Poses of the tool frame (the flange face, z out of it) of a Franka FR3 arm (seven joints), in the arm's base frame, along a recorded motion.
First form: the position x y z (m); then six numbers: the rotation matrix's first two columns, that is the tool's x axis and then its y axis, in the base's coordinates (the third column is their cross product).
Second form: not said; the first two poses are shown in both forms.
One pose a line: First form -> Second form
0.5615 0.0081 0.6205 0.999 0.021 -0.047 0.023 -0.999 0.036 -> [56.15 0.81 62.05], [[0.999 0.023 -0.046], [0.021 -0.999 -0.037], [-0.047 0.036 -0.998]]
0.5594 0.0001 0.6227 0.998 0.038 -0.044 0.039 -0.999 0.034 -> [55.94 0.01 62.27], [[0.998 0.039 -0.043], [0.038 -0.999 -0.036], [-0.044 0.034 -0.998]]
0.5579 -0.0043 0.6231 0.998 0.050 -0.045 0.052 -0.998 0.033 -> [55.79 -0.43 62.31], [[0.998 0.052 -0.043], [0.050 -0.998 -0.035], [-0.045 0.033 -0.999]]
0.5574 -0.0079 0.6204 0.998 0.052 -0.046 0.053 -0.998 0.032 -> [55.74 -0.79 62.04], [[0.998 0.053 -0.044], [0.052 -0.998 -0.034], [-0.046 0.032 -0.999]]
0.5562 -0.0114 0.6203 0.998 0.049 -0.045 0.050 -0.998 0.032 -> [55.62 -1.14 62.03], [[0.998 0.050 -0.043], [0.049 -0.998 -0.034], [-0.045 0.032 -0.998]]
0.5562 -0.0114 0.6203 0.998 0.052 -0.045 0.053 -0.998 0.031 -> [55.62 -1.14 62.03], [[0.998 0.053 -0.043], [0.052 -0.998 -0.033], [-0.045 0.031 -0.999]]
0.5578 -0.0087 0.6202 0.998 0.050 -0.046 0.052 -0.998 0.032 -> [55.78 -0.87 62.02], [[0.998 0.052 -0.044], [0.050 -0.998 -0.034], [-0.046 0.032 -0.999]]
